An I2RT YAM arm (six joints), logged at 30 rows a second.
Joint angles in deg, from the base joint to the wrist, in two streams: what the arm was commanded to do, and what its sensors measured. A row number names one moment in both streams.
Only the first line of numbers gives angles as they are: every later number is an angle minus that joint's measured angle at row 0.
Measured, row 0: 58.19 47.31 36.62 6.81 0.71 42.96
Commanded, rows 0 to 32: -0.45 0.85 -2.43 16.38 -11.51 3.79; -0.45 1.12 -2.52 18.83 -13.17 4.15; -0.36 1.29 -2.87 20.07 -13.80 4.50; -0.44 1.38 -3.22 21.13 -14.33 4.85; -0.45 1.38 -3.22 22.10 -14.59 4.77; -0.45 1.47 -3.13 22.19 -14.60 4.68; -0.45 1.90 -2.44 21.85 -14.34 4.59; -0.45 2.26 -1.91 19.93 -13.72 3.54; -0.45 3.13 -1.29 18.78 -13.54 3.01; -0.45 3.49 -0.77 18.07 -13.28 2.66; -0.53 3.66 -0.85 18.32 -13.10 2.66; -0.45 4.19 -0.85 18.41 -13.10 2.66; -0.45 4.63 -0.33 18.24 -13.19 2.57; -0.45 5.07 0.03 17.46 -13.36 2.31; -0.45 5.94 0.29 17.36 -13.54 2.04; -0.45 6.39 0.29 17.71 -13.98 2.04; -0.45 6.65 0.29 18.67 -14.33 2.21; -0.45 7.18 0.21 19.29 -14.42 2.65; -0.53 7.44 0.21 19.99 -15.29 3.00; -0.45 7.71 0.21 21.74 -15.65 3.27; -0.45 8.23 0.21 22.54 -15.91 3.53; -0.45 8.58 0.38 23.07 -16.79 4.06; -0.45 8.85 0.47 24.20 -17.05 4.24; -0.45 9.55 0.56 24.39 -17.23 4.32; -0.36 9.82 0.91 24.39 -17.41 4.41; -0.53 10.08 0.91 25.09 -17.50 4.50; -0.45 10.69 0.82 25.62 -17.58 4.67; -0.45 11.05 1.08 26.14 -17.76 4.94; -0.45 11.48 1.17 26.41 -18.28 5.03; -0.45 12.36 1.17 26.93 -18.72 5.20; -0.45 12.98 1.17 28.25 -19.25 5.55; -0.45 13.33 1.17 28.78 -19.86 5.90; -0.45 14.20 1.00 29.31 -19.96 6.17
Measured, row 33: -0.30 12.24 -1.44 23.58 -17.35 4.79
